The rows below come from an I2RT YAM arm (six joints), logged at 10 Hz.
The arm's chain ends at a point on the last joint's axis. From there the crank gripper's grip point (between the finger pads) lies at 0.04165 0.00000 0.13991 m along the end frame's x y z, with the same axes.
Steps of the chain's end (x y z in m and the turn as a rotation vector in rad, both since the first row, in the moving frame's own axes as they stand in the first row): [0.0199 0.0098 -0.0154 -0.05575 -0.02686 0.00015]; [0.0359 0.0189 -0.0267 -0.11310 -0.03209 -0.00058]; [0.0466 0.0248 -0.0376 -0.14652 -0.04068 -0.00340]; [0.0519 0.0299 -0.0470 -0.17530 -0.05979 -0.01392]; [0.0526 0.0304 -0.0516 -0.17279 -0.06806 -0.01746]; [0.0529 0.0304 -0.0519 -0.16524 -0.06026 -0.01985]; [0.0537 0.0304 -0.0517 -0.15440 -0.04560 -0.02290]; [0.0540 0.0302 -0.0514 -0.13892 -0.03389 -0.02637]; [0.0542 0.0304 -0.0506 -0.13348 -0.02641 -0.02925]
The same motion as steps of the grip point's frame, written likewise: [0.0161 0.0176 -0.0145 -0.05575 -0.02686 0.00015]; [0.0314 0.0347 -0.0263 -0.11310 -0.03209 -0.00058]; [0.0409 0.0452 -0.0375 -0.14652 -0.04068 -0.00340]; [0.0437 0.0540 -0.0469 -0.17530 -0.05979 -0.01392]; [0.0432 0.0540 -0.0511 -0.17279 -0.06806 -0.01746]; [0.0447 0.0529 -0.0515 -0.16524 -0.06026 -0.01985]; [0.0475 0.0512 -0.0515 -0.15440 -0.04560 -0.02290]; [0.0495 0.0486 -0.0513 -0.13892 -0.03389 -0.02637]; [0.0508 0.0479 -0.0507 -0.13348 -0.02641 -0.02925]
